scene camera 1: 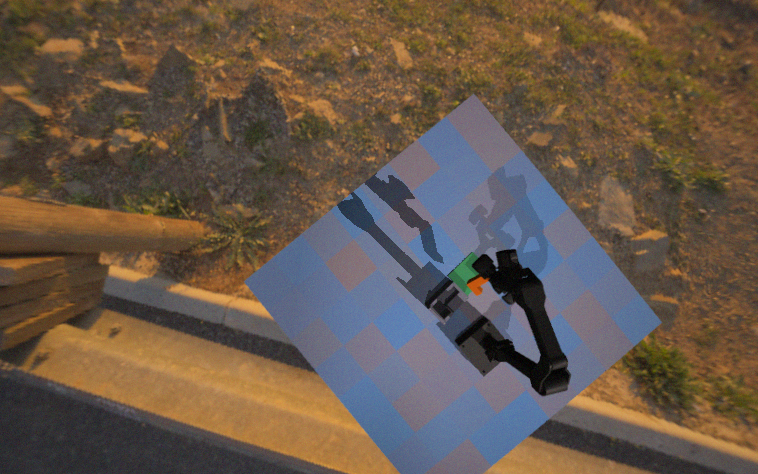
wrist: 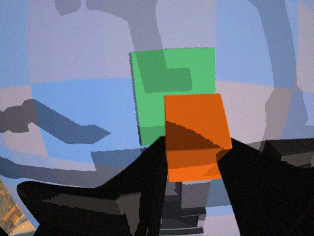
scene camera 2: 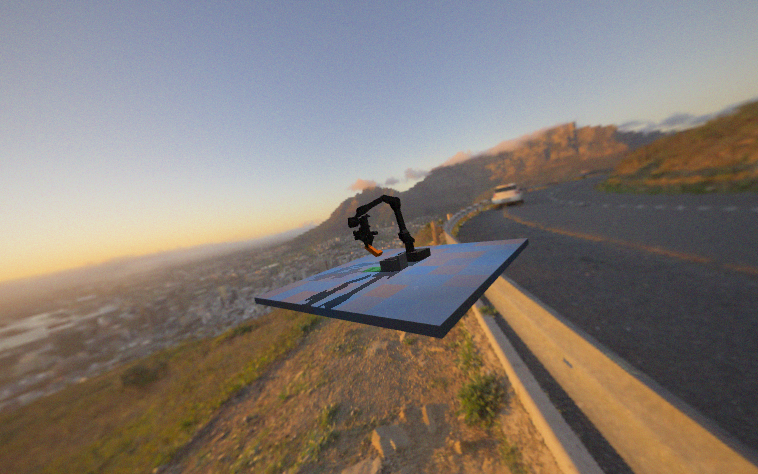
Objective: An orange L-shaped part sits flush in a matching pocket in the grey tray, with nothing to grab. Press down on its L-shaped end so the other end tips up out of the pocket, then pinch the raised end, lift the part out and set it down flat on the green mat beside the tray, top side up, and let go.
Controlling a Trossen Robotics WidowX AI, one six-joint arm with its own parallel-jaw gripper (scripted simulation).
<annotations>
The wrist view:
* gripper
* orange L-shaped part: held by the gripper
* green mat
</annotations>
